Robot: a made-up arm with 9 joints. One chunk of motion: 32 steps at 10 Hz.
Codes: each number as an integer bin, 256 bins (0 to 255) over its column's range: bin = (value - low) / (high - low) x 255, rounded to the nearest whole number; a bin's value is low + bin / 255 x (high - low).
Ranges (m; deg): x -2.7..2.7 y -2.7..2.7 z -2.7..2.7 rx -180..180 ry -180..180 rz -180..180
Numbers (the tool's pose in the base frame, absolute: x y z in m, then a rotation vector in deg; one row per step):
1: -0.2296 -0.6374 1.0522 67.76 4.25 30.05
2: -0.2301 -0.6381 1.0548 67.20 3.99 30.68
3: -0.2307 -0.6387 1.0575 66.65 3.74 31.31
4: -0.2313 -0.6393 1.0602 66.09 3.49 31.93
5: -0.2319 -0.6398 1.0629 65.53 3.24 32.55
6: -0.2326 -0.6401 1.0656 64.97 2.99 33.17
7: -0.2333 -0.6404 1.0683 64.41 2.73 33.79
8: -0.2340 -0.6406 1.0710 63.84 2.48 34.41
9: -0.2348 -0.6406 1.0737 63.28 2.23 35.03
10: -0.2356 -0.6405 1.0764 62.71 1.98 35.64
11: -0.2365 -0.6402 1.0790 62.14 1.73 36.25
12: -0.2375 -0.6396 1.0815 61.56 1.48 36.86
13: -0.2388 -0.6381 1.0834 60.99 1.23 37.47
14: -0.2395 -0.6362 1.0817 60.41 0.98 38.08
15: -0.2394 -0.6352 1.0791 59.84 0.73 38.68
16: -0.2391 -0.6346 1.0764 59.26 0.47 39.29
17: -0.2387 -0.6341 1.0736 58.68 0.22 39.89
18: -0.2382 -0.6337 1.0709 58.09 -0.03 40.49
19: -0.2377 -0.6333 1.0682 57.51 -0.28 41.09
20: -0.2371 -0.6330 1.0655 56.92 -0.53 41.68
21: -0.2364 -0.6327 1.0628 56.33 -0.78 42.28
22: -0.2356 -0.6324 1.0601 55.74 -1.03 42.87
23: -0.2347 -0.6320 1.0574 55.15 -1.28 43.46
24: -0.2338 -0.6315 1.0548 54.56 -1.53 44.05
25: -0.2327 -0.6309 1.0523 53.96 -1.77 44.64
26: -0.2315 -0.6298 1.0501 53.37 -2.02 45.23
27: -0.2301 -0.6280 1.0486 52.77 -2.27 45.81
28: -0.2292 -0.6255 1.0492 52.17 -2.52 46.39
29: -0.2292 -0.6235 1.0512 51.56 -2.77 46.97
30: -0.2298 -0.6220 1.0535 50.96 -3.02 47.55
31: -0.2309 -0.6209 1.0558 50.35 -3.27 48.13
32: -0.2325 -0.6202 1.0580 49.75 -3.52 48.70
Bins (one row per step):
1: 117 97 177 175 131 149
2: 117 97 177 175 130 149
3: 117 97 177 175 130 150
4: 117 97 178 174 130 150
5: 117 97 178 174 130 151
6: 117 97 178 174 130 151
7: 116 97 178 173 129 151
8: 116 97 178 173 129 152
9: 116 97 178 172 129 152
10: 116 97 178 172 129 153
11: 116 97 178 172 129 153
12: 116 97 179 171 129 154
13: 116 97 179 171 128 154
14: 116 97 179 170 128 154
15: 116 98 178 170 128 155
16: 116 98 178 169 128 155
17: 116 98 178 169 128 156
18: 116 98 178 169 127 156
19: 116 98 178 168 127 157
20: 116 98 178 168 127 157
21: 116 98 178 167 127 157
22: 116 98 178 167 127 158
23: 116 98 177 167 127 158
24: 116 98 177 166 126 159
25: 117 98 177 166 126 159
26: 117 98 177 165 126 160
27: 117 98 177 165 126 160
28: 117 98 177 164 126 160
29: 117 98 177 164 126 161
30: 117 98 177 164 125 161
31: 117 98 177 163 125 162
32: 117 98 177 163 125 162

